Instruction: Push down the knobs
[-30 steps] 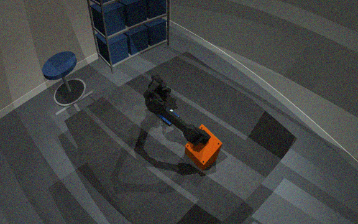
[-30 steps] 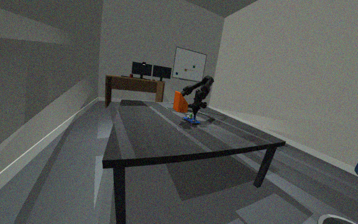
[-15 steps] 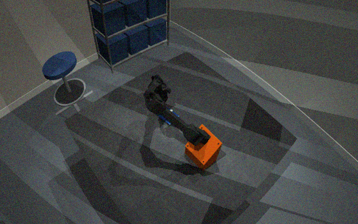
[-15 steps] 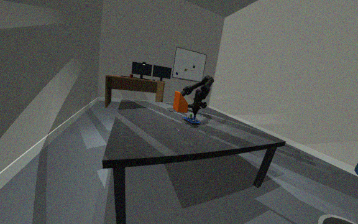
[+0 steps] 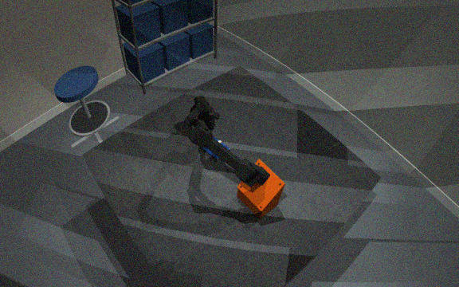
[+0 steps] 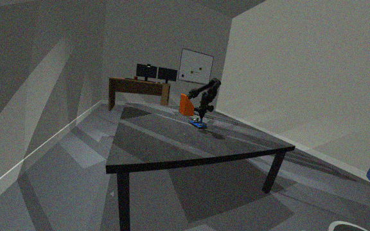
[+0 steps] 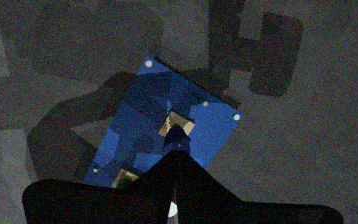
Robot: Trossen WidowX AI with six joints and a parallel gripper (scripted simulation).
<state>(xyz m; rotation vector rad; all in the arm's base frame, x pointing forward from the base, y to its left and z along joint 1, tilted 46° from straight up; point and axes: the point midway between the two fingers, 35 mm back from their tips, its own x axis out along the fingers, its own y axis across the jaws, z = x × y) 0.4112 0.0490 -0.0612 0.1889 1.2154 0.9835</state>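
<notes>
Right now my gripper tip is 20 mm above the blue knob. Round my gripper tip: green knob: 70 mm behind, 20 mm below.
</notes>
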